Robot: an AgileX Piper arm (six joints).
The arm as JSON. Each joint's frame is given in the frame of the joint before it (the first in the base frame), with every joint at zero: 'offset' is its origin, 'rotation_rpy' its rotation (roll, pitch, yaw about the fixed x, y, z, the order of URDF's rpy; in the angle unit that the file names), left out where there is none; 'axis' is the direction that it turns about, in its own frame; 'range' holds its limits. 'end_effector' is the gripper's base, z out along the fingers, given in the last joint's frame.
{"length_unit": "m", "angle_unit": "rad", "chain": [
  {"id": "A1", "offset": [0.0, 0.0, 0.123], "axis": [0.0, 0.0, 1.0], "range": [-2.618, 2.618]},
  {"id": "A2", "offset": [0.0, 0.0, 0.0], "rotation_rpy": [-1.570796, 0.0, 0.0], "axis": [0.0, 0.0, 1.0], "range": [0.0, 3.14]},
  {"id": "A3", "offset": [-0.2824, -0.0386, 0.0], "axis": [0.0, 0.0, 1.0], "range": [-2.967, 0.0]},
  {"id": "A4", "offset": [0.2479, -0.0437, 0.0], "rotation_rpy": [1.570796, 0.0, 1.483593], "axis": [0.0, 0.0, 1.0], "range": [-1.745, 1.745]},
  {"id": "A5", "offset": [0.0, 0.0, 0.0], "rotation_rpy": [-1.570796, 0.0, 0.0], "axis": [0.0, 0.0, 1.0], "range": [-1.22, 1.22]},
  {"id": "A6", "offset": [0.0, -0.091, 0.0], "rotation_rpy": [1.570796, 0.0, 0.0], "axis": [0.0, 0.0, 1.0], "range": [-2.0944, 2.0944]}
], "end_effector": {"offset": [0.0, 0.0, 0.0]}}
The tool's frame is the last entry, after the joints.
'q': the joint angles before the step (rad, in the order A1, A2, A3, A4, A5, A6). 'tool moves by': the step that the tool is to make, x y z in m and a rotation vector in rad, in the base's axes. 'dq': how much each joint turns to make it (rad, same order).
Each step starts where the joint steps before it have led.
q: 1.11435, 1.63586, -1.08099, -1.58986, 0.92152, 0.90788
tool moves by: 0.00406, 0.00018, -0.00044, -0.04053, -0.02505, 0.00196
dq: -0.00937, 0.01076, -0.00434, -0.02690, 0.00765, -0.02377
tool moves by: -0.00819, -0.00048, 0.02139, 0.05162, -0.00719, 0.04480
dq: 0.01549, -0.05224, -0.02082, 0.01972, -0.03432, -0.02826
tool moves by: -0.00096, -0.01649, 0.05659, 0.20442, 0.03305, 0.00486
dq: -0.03372, -0.10541, -0.10740, 0.14665, -0.06983, -0.06360
